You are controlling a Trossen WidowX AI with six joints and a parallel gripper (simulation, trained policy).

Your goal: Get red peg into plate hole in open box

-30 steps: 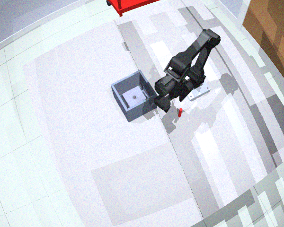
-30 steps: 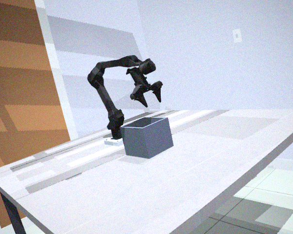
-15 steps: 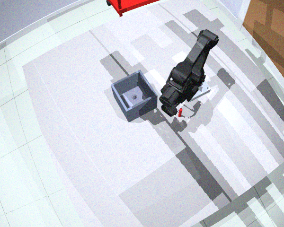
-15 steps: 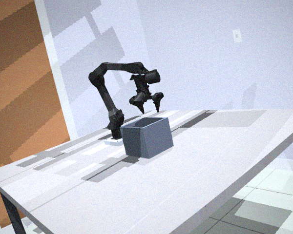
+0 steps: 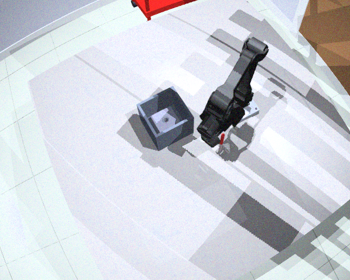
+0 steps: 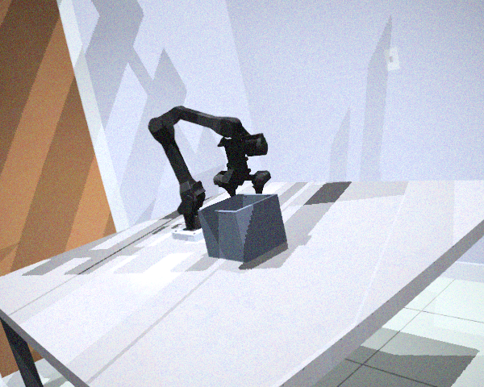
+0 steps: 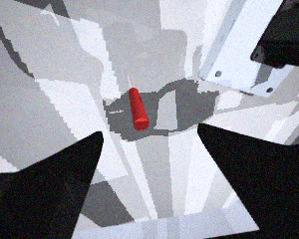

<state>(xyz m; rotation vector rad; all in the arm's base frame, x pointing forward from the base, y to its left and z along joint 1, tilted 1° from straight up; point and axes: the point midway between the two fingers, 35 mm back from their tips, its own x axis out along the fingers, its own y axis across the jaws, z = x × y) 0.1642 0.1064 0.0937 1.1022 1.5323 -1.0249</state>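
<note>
Now: the red peg 40 mm below my gripper tip, 10 mm to the right of it and 10 mm ahead of it. Round my gripper tip: pale plate 180 mm to the right, 160 mm ahead, 40 mm below.
</note>
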